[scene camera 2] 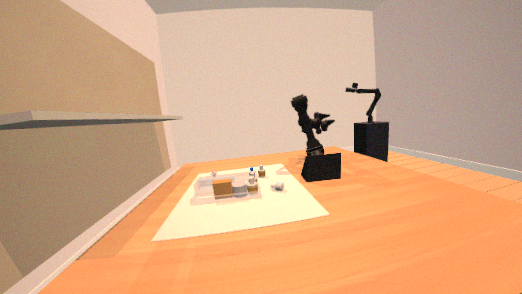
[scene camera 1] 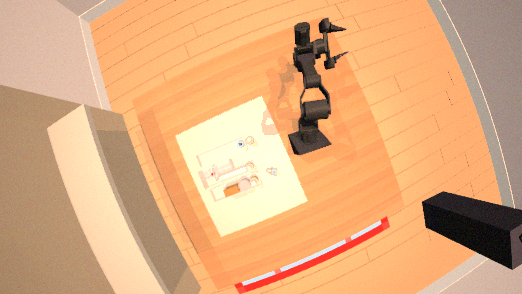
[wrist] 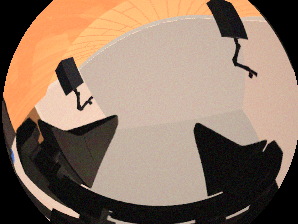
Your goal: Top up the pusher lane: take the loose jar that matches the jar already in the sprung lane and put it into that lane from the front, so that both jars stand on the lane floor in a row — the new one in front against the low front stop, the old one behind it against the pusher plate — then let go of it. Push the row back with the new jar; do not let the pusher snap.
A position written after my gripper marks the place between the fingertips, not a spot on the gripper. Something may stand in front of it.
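Observation:
Gripper open, my gripper point(scene camera 1: 347, 40). Holding nothing; gripper also visible in the wrist view point(wrist: 157, 123).

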